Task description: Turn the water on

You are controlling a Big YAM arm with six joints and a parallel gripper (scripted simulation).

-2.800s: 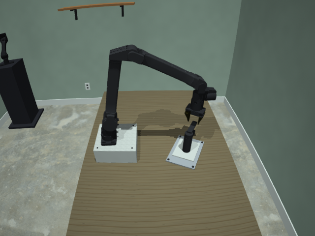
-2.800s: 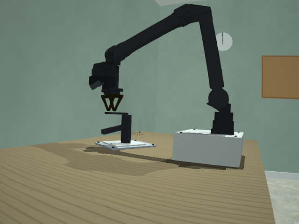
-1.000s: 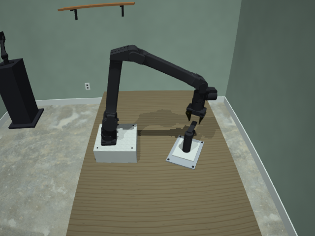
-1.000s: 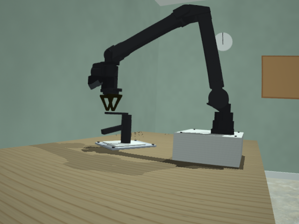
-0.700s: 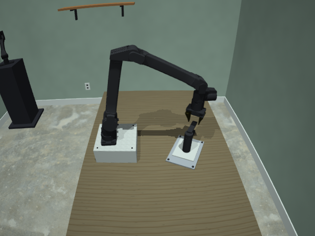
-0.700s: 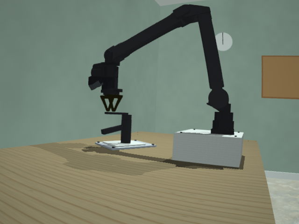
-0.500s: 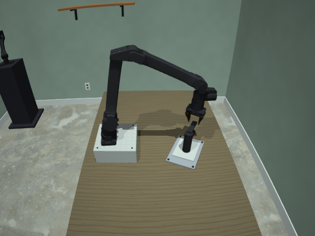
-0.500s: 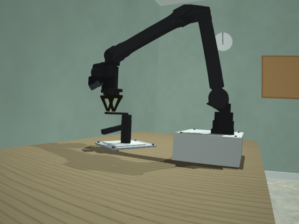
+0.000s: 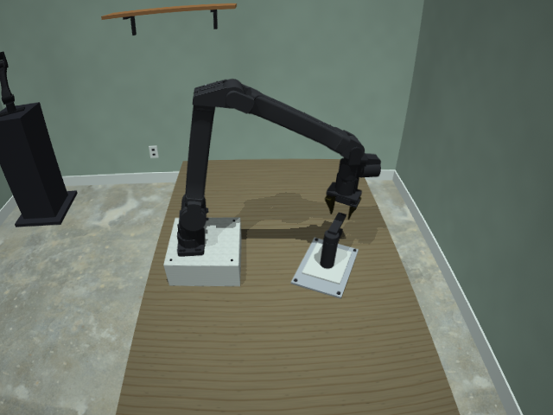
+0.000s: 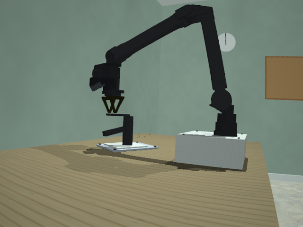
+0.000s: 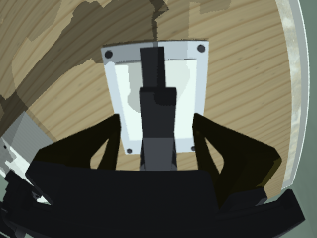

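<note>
Now: hand 20 mm past the lever, 30 mm to the left of it and 20 mm above it. The rest, counted from my hand: black tap 30 mm behind, 50 mm to the right, 70 mm below.
</note>
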